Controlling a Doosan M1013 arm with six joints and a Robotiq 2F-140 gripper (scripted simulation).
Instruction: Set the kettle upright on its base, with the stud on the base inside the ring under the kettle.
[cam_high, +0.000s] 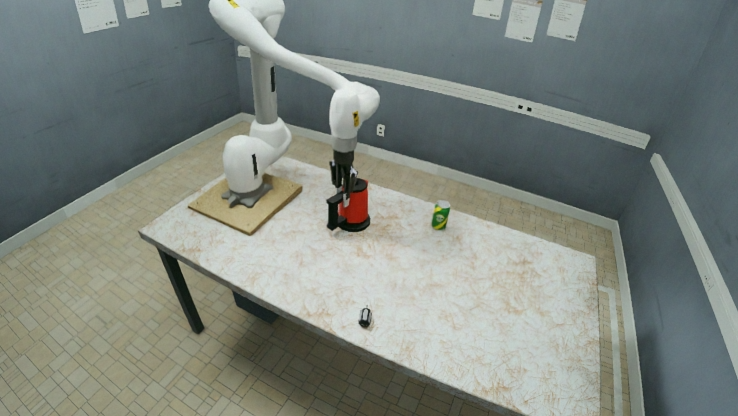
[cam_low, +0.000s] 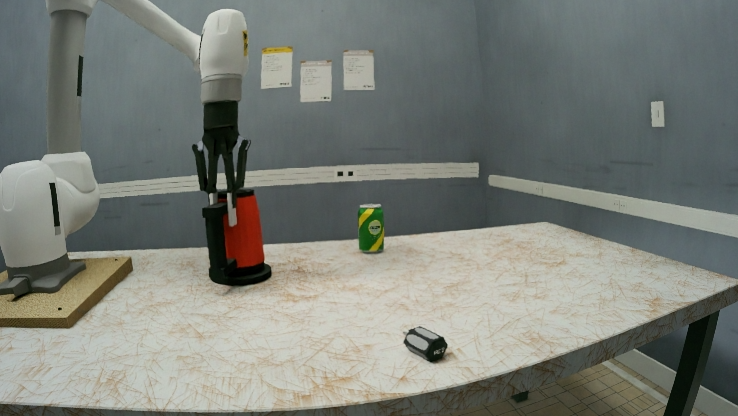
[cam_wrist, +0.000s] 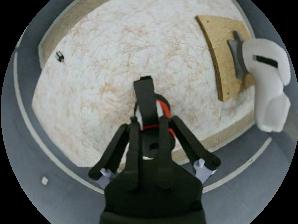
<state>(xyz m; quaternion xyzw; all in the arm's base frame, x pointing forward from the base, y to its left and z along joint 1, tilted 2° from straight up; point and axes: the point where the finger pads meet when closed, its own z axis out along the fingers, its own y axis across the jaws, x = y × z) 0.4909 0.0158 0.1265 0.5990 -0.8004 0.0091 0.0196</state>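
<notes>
The red kettle is 1 cm ahead of my hand, 3 cm to the left of it and 5 cm below it. From my hand the other things lie so: yellow can 36 cm ahead, 21 cm to the left, 10 cm below; small black object 27 cm ahead, 37 cm to the right, 15 cm below; kettle base 2 cm ahead, 7 cm to the left, 15 cm below.
</notes>
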